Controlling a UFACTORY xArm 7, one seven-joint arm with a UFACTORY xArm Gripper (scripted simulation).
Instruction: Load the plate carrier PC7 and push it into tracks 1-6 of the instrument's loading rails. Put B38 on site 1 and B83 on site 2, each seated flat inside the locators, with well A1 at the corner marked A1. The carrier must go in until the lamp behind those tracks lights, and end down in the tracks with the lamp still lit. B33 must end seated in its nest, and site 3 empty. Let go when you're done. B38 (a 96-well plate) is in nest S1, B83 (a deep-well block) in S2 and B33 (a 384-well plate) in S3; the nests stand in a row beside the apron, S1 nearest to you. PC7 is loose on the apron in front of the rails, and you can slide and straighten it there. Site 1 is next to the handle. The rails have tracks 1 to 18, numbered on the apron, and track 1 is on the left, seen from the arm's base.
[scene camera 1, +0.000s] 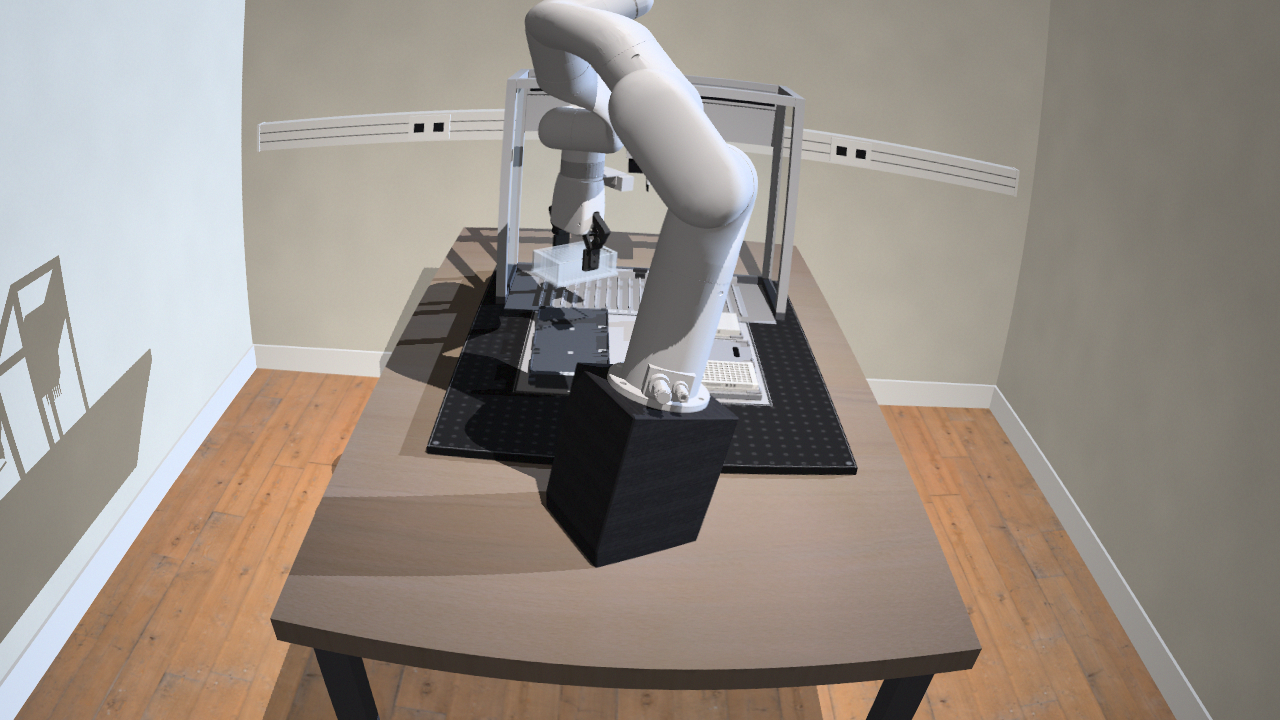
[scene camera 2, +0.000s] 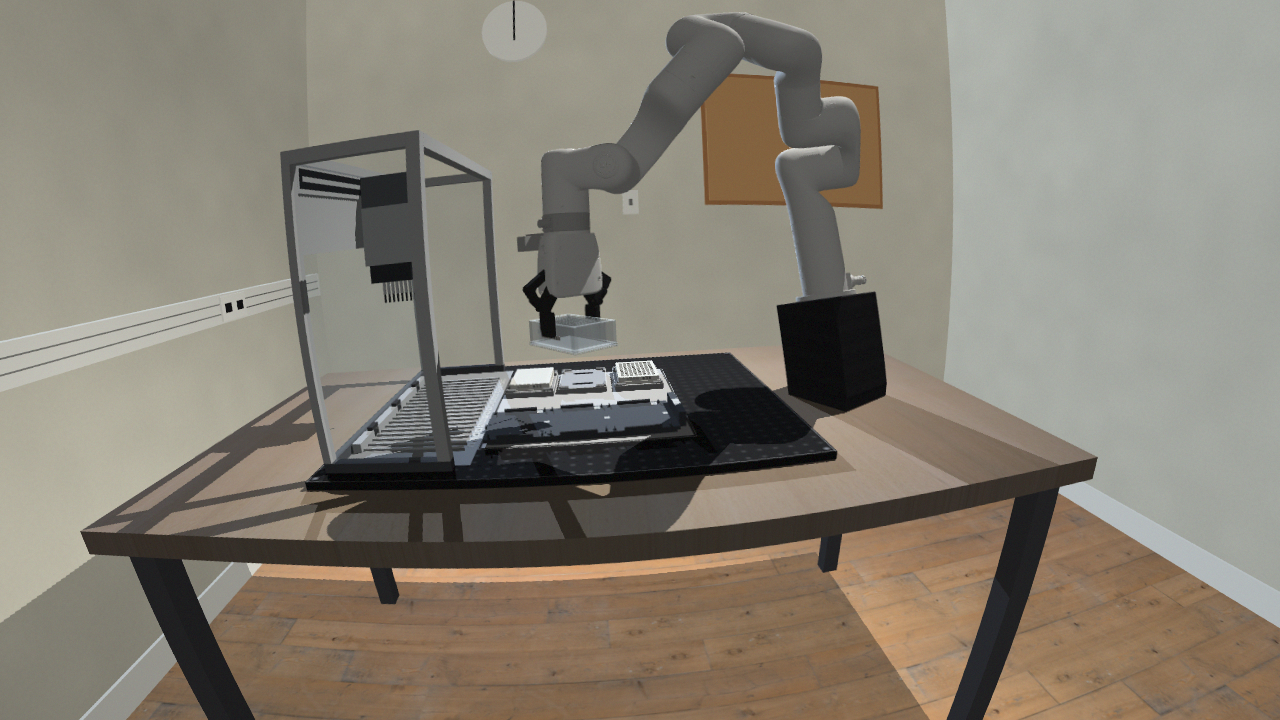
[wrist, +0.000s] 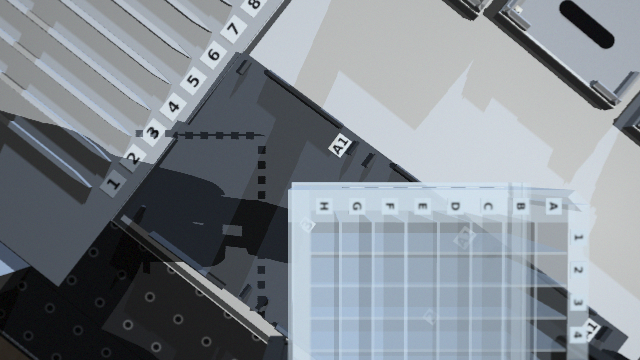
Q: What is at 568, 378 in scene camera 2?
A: A nest S2.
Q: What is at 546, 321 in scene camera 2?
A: My gripper.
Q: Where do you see a plate carrier PC7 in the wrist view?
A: At 219, 201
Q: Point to a plate carrier PC7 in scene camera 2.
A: At 631, 417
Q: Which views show the 96-well plate B38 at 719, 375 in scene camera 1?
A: Scene camera 1 and scene camera 2 only.
